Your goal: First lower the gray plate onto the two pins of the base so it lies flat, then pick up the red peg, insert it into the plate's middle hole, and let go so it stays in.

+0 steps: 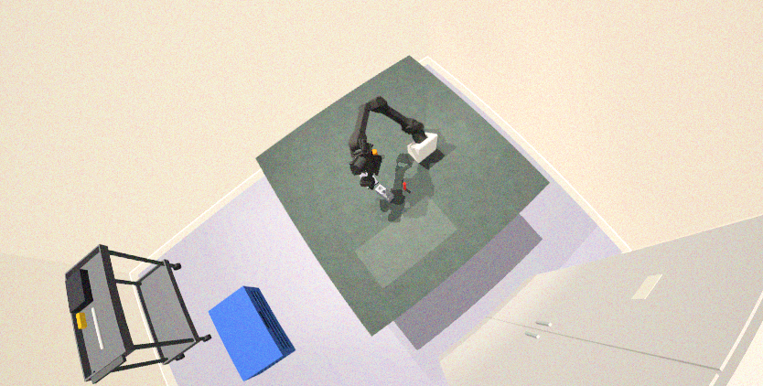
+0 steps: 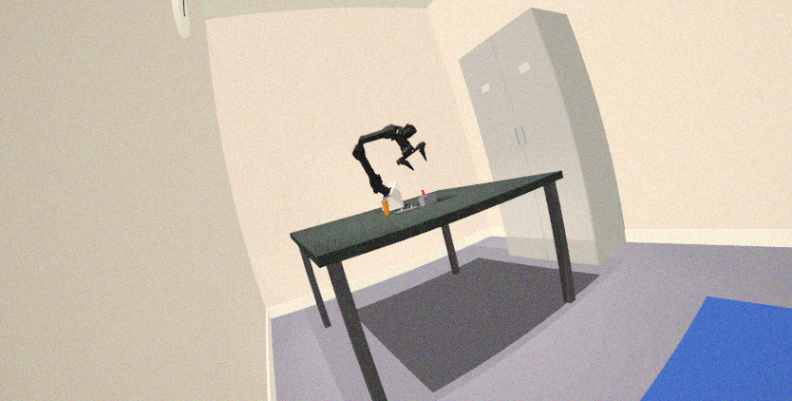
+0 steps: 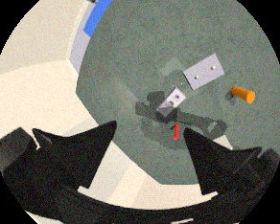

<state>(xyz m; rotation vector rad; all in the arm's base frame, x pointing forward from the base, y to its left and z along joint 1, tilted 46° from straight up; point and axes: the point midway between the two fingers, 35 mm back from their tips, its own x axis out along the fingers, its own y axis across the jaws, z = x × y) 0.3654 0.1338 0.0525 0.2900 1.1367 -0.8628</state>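
The gray plate lies 30 mm behind my gripper tip, 10 mm to the left of it and 180 mm below it. From my gripper tip the other things lie so: orange cylinder 140 mm behind, 200 mm to the right, 180 mm below; red peg 140 mm behind, 50 mm to the left, 180 mm below.
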